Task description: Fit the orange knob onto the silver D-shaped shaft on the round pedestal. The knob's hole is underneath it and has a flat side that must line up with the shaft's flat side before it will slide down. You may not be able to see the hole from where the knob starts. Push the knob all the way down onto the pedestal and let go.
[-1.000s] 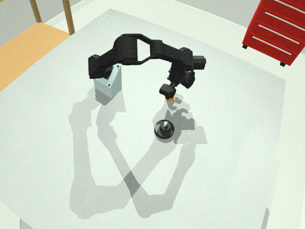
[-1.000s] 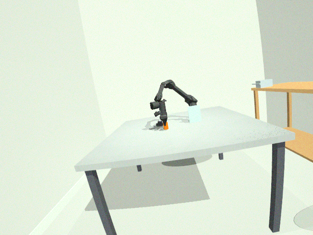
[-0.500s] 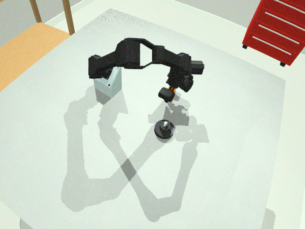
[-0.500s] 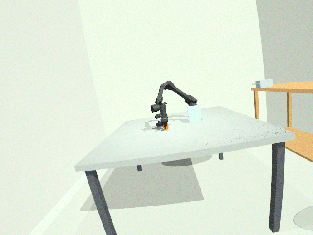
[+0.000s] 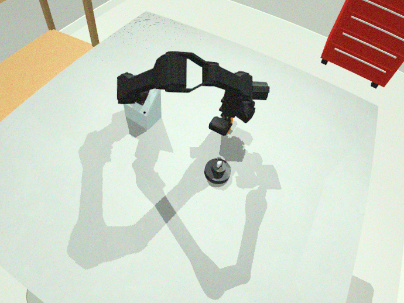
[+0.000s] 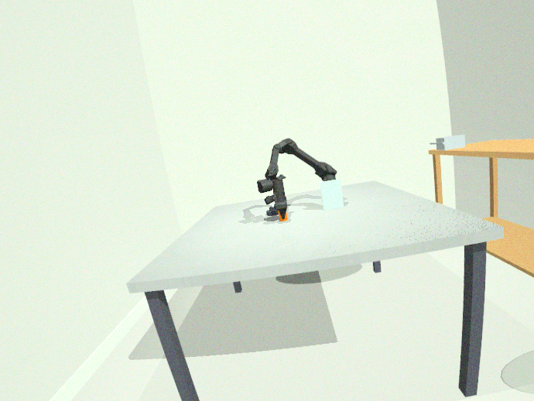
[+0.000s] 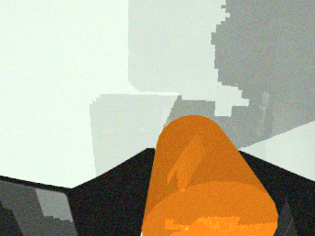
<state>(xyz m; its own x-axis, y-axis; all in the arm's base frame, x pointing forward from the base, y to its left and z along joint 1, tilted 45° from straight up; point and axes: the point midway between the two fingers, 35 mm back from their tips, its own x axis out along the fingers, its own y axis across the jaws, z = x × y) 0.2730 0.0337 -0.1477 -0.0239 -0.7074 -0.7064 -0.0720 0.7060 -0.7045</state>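
Now: gripper tip 17 cm to the left of the round pedestal, 7 cm short of it and 2 cm below it. From my gripper tip the other things lie so: orange knob (3 cm above).
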